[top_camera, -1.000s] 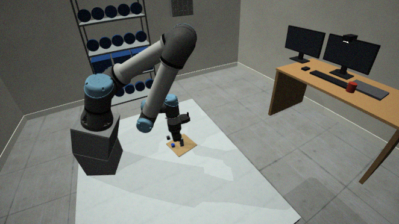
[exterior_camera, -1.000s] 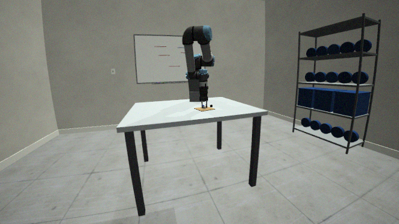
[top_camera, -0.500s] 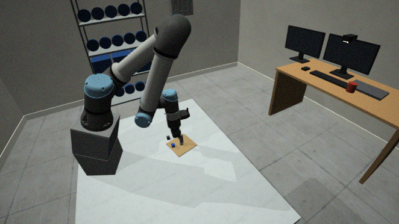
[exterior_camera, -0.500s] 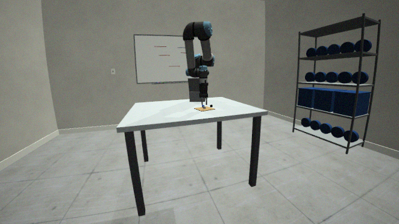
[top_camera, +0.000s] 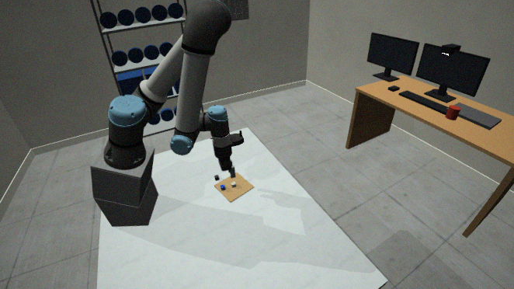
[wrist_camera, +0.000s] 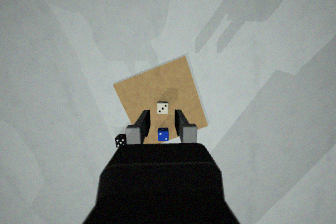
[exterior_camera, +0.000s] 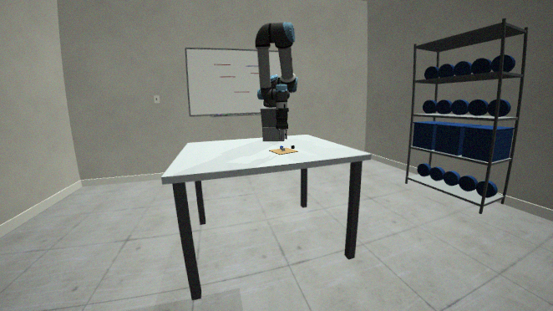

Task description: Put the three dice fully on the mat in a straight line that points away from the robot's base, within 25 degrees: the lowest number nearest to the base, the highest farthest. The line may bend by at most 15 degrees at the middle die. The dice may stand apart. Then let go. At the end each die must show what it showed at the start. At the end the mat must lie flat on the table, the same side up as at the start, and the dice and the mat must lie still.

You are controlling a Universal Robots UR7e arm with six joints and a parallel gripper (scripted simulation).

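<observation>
Right now the black die is 9 cm below my hand, 8 cm to the left of it and 7 cm behind it. From my hand the other things lie so: tan mat: 10 cm below; then blue die: 8 cm below, 5 cm behind; then white die: 8 cm below.
</observation>
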